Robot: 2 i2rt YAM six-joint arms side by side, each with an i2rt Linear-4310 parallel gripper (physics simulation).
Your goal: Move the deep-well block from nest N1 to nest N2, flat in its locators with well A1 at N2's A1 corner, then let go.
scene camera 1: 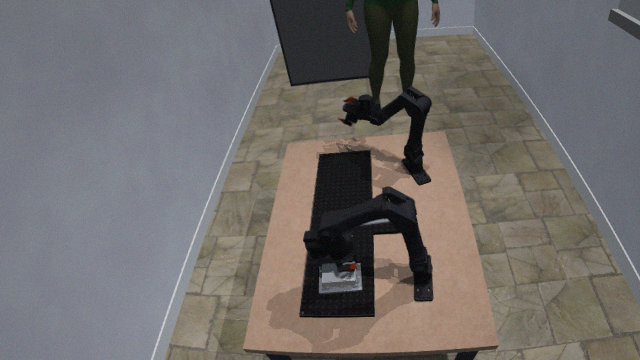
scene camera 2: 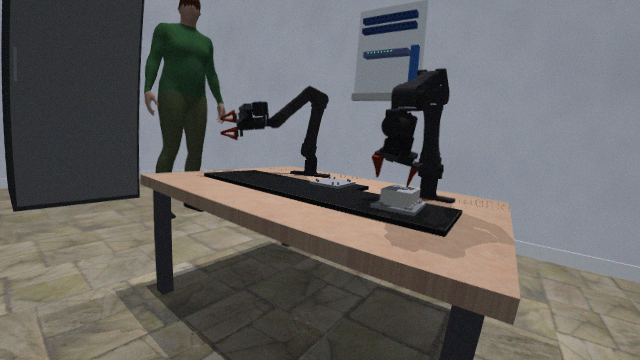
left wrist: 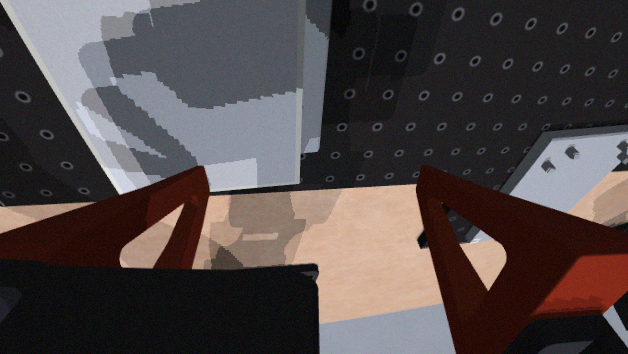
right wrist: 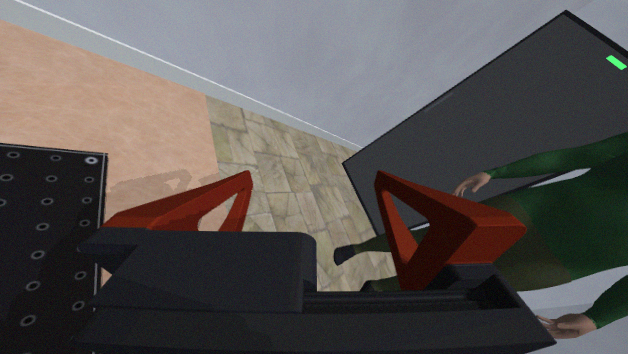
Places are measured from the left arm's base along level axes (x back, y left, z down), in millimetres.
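Where they show: left gripper, fingertip midpoint: (scene camera 1: 351,259) (scene camera 2: 391,181) (left wrist: 312,177); right gripper, fingertip midpoint: (scene camera 1: 340,109) (scene camera 2: 220,125) (right wrist: 313,177); left arm's base at its link origin: (scene camera 1: 422,277) (scene camera 2: 427,197); right arm's base at its link origin: (scene camera 1: 416,170) (scene camera 2: 310,175).
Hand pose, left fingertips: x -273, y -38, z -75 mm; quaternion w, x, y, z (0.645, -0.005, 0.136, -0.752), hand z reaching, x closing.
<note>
Each offset is from my left fingertips to the centre of the thing. Level surfaces: height alone.
The pale deep-well block @(dx -43, dy +51, dz +29 mm) (scene camera 1: 335,277) (scene camera 2: 397,197) (left wrist: 250,135) sits on a light grey nest plate, N1 (scene camera 2: 387,207) (left wrist: 314,115), at the near end of the black board. Its A1 corner cannot be made out. The other nest, N2 @(dx +85, dy -280, dz +51 mm) (scene camera 2: 334,184) (left wrist: 585,160), is a pale plate with small dark locators and no block; the left arm partly hides it in scene camera 1. My left gripper (scene camera 2: 393,181) (left wrist: 312,177) is open, tilted above the block, with nothing between its fingers. My right gripper (scene camera 1: 344,110) (scene camera 2: 222,125) (right wrist: 313,177) is open and empty, high beyond the table's far end.
The black perforated board @(dz +62 mm) (scene camera 1: 345,190) (scene camera 2: 250,178) (right wrist: 45,225) lies along the wooden table @(dz +75 mm) (scene camera 1: 280,210) (scene camera 2: 300,225). A person in green (scene camera 1: 392,30) (scene camera 2: 185,65) (right wrist: 590,215) stands beyond the far end, near a dark cabinet (scene camera 1: 320,45) (scene camera 2: 75,100) (right wrist: 450,115).
</note>
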